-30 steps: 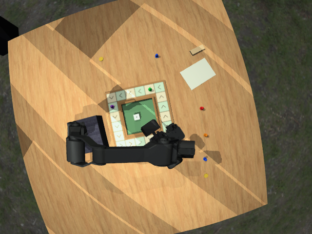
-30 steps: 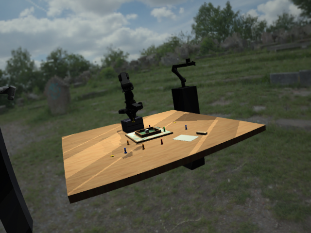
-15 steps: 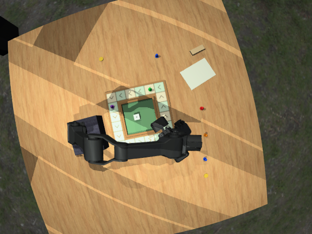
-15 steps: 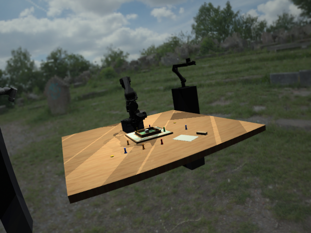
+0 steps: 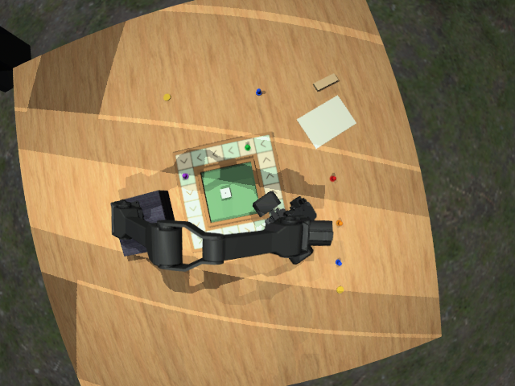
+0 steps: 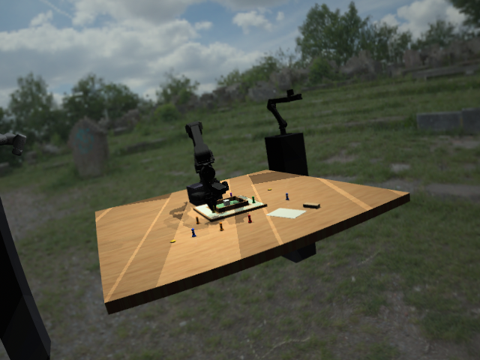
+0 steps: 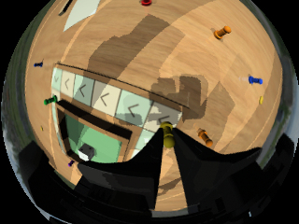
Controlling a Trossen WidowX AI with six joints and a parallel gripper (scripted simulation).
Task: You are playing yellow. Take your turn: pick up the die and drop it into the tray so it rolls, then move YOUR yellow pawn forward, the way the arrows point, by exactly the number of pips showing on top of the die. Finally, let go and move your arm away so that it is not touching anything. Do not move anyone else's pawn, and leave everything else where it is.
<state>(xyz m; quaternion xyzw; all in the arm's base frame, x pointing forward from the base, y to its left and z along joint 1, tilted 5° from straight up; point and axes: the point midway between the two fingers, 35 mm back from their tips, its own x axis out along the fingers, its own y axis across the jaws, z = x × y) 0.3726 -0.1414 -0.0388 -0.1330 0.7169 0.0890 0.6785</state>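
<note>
The white die is 120 mm behind my gripper tip, 130 mm to the left of it and 20 mm below it. Also, from my gripper tip: green tray (110 mm behind, 120 mm to the left, 40 mm below); red pawn (180 mm ahead, 80 mm to the left, 30 mm below); yellow pawn (10 mm above).
</note>
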